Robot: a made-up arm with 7 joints. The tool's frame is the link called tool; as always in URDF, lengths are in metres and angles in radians.
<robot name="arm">
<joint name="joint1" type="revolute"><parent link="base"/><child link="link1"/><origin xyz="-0.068 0.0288 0.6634"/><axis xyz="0 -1 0"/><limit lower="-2.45" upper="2.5"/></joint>
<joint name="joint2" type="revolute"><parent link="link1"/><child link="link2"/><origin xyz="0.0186 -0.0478 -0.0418"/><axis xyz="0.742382 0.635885 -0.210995"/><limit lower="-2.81" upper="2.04"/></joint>
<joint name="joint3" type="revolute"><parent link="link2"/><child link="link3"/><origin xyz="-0.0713 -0.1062 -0.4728"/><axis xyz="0 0 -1"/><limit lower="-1.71" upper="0.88"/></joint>
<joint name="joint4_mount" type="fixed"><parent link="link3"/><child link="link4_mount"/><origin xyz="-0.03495 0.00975 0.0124"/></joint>
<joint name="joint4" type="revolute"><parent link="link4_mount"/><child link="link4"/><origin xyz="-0.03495 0.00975 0.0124"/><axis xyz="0 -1 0"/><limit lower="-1.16" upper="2.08"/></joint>
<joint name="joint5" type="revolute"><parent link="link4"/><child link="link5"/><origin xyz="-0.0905 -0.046 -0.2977"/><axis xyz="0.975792 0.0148 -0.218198"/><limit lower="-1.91" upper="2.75"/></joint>
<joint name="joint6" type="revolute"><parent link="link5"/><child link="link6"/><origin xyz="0.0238 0.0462 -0.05"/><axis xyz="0 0 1"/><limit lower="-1.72" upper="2.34"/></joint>
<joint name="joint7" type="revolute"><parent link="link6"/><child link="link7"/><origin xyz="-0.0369 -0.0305 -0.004"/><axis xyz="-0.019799 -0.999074 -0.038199"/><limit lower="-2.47" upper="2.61"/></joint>
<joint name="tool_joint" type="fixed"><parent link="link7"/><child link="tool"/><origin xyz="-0.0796 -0.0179 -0.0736" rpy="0 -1.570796 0"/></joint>
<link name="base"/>
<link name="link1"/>
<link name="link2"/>
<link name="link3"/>
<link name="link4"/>
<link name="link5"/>
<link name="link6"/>
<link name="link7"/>
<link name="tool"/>
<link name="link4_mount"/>
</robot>
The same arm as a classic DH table. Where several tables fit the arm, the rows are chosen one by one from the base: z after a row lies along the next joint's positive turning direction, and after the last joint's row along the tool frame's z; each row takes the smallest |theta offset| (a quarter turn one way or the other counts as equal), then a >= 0, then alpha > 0; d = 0 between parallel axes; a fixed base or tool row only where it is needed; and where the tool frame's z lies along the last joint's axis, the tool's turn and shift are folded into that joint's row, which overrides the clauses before.
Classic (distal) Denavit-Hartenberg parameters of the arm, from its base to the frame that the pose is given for. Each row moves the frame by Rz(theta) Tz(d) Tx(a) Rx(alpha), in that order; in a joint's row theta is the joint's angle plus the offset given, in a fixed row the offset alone. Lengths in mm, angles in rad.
base (fixed): a -68; alpha 1.5708; d 663.4; theta_offset 0
joint1: a -35.1; alpha 2.26; d 43.2; theta_offset 1.2939
joint2: a 34.3; alpha -1.3582; d -88.1; theta_offset 1.392
joint3: a -69.9; alpha -1.5708; d 474.6; theta_offset -0.8625
joint4: a -310.3; alpha 1.5856; d 26.2; theta_offset 1.3508
joint5: a -45.8; alpha 1.7908; d 1.7; theta_offset 1.5675
joint6: a -36.3; alpha 1.609; d -47.3; theta_offset 1.5358
joint7: a -72.9; alpha -1.551; d 52; theta_offset 1.57
tool (fixed): a 0; alpha 0; d 79.2; theta_offset 0.0382
Joint limits (rad, base to tool): -2.45..2.5 -2.81..2.04 -1.71..0.88 -1.16..2.08 -1.91..2.75 -1.72..2.34 -2.47..2.61

